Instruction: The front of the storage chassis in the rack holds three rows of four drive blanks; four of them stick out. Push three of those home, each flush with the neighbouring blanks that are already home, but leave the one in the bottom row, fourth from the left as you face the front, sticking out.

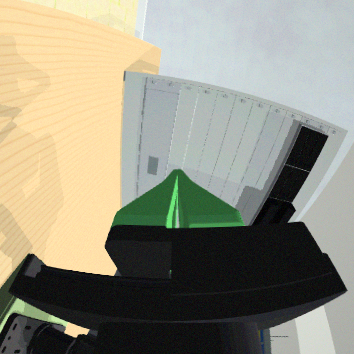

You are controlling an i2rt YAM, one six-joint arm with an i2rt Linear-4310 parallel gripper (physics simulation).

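Places are measured from the arm's base along level axes (x ahead, y left, z up), in millimetres.
Where they show: gripper, fingertip midpoint: [177,175]; arm's base at its link origin: [34,337].
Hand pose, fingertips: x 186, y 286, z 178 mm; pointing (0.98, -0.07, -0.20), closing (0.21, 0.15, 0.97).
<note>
Each offset is from my fingertips to the top centre of the thing. "*": to the spot under its first point. Level surfaces: height alone.
My gripper [177,175] is shut, its two green fingertips pressed together with no object between them. The fingertips show in front of the light grey rack [132,125]. To their right is a dark column of black panels @[* 297 mm ahead, 49 mm right, 292 mm up] [306,147] set in the rack, split by thin light lines. Its lower part @[* 263 mm ahead, 242 mm right, 310 mm up] [280,207] looks raised and is partly hidden by the black gripper body. I cannot make out the full three rows of four blanks, or tell which ones stick out.
Several long grey panels [217,135] with small screws at their ends lie between the fingertips and the black column. A wooden surface @[217 mm down] [85,125] is on the left. A green box [15,310] with a dark part shows at the lower left.
</note>
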